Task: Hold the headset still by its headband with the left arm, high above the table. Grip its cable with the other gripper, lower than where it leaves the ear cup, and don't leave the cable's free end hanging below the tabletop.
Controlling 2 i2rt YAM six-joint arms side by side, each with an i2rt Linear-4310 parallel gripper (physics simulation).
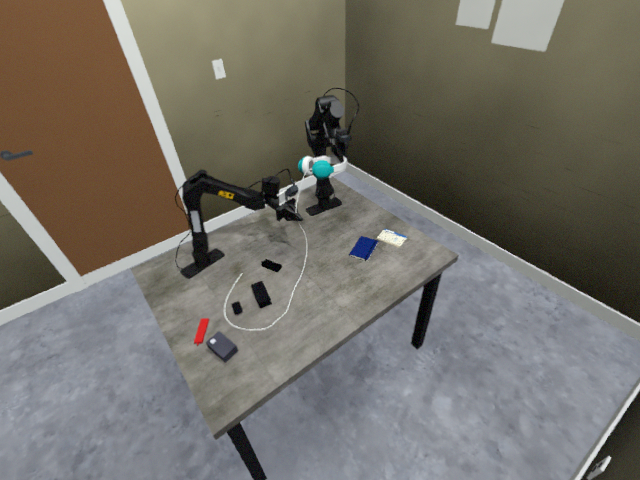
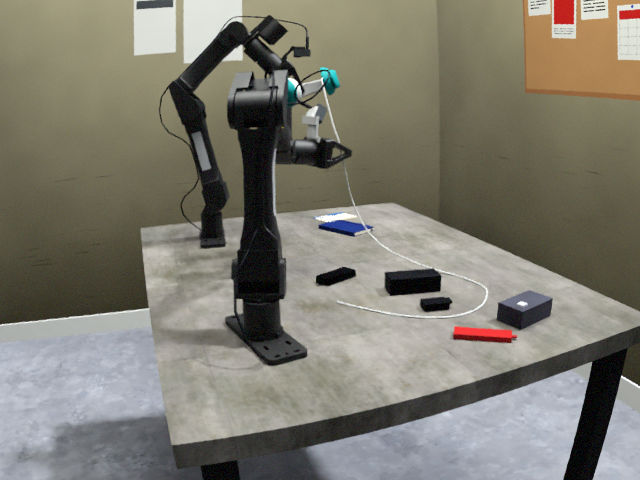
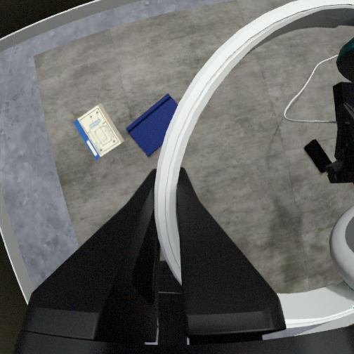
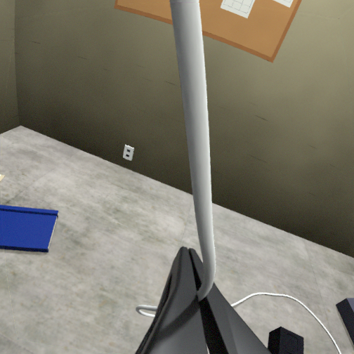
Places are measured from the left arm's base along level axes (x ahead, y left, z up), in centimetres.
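Where they show: left gripper, fingertip midpoint: (image 2: 302, 92); right gripper, fingertip midpoint: (image 1: 302, 220) (image 2: 351, 153); left arm's base, link origin: (image 1: 324, 207) (image 2: 212, 238); right arm's base, link origin: (image 1: 203, 263) (image 2: 263, 338).
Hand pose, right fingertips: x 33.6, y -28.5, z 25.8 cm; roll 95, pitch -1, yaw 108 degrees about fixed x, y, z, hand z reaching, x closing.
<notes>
Things, the pixels of their top centre, and the offset from my right fingertips. "spot": a spot on its surface instead. Level surfaces: height alone.
- white cable, surface spot: (image 2: 348, 186) spot: dz -8.1, dx -0.6, dy +0.7 cm
- table, surface height: dz -25.8 cm
- blue book, top centre: (image 2: 346, 225) (image 1: 364, 247) dz -24.6, dx +5.4, dy +27.7 cm
- cream box, top centre: (image 2: 335, 217) (image 1: 391, 237) dz -25.7, dx +6.0, dy +43.6 cm
- larger block, top centre: (image 2: 413, 273) (image 1: 260, 291) dz -22.3, dx +6.6, dy -24.7 cm
- red stick, top centre: (image 2: 486, 332) (image 1: 201, 331) dz -24.8, dx +10.6, dy -50.9 cm
- dark grey box, top centre: (image 2: 526, 297) (image 1: 220, 343) dz -21.7, dx +21.8, dy -45.9 cm
The white headset with teal ear cups (image 1: 322, 168) (image 2: 328, 80) is high above the table. My left gripper (image 1: 342, 156) (image 3: 169, 175) is shut on its white headband (image 3: 200, 95) (image 2: 311, 86). The white cable (image 1: 306, 248) (image 2: 348, 186) (image 3: 300, 95) (image 4: 196, 125) runs down from an ear cup to the tabletop and curves in a wide loop there. Its free end (image 1: 241, 273) (image 2: 338, 301) lies on the tabletop. My right gripper (image 1: 300, 218) (image 2: 349, 152) (image 4: 183, 253) is shut on the cable, below the ear cup and well above the table; the cable enters between the fingers behind their tips.
On the table (image 1: 356, 304) (image 2: 413, 372) lie a blue book (image 1: 363, 248) (image 2: 345, 227) (image 3: 152, 125) and a cream box (image 1: 391, 237) (image 3: 98, 132). Several black items, including a larger block (image 1: 261, 293) (image 2: 412, 281), a red stick (image 1: 201, 330) (image 2: 482, 334) and a dark grey box (image 1: 222, 346) (image 2: 524, 309) lie near the cable loop.
</notes>
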